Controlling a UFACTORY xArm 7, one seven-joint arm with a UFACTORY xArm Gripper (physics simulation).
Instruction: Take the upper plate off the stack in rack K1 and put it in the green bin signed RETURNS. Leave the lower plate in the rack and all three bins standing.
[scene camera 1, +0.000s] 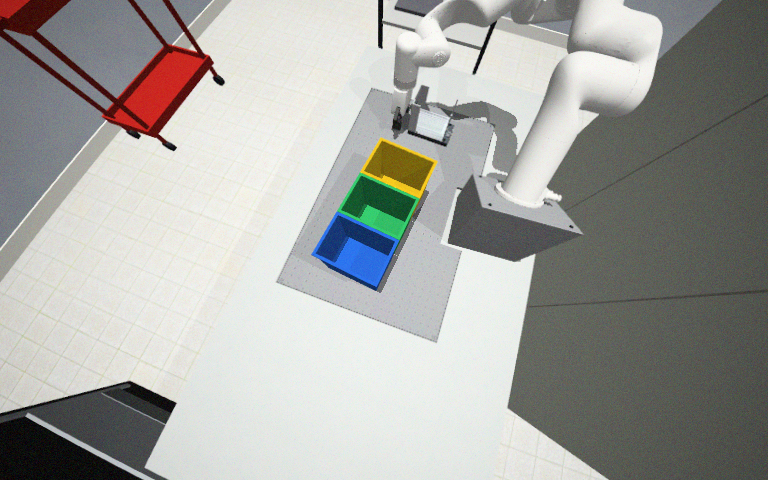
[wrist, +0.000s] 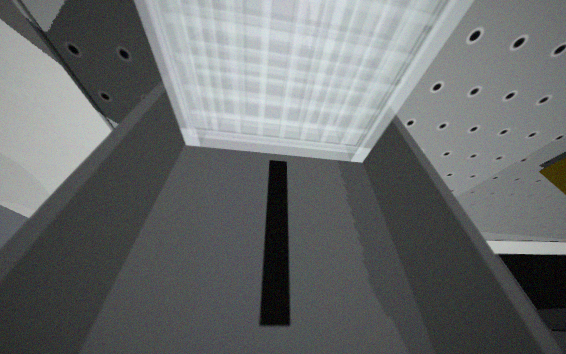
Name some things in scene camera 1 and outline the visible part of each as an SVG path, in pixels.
A yellow bin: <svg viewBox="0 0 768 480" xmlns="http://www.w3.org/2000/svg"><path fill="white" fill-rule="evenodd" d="M380 138L360 173L419 198L412 213L412 218L438 161Z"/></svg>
A green bin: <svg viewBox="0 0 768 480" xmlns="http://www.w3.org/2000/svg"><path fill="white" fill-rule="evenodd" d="M359 173L337 212L399 240L394 250L395 253L409 225L419 198L363 173Z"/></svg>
A blue bin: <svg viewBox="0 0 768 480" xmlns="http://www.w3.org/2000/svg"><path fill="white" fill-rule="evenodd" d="M336 212L311 255L320 259L328 268L376 291L393 258L394 250L399 240Z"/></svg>
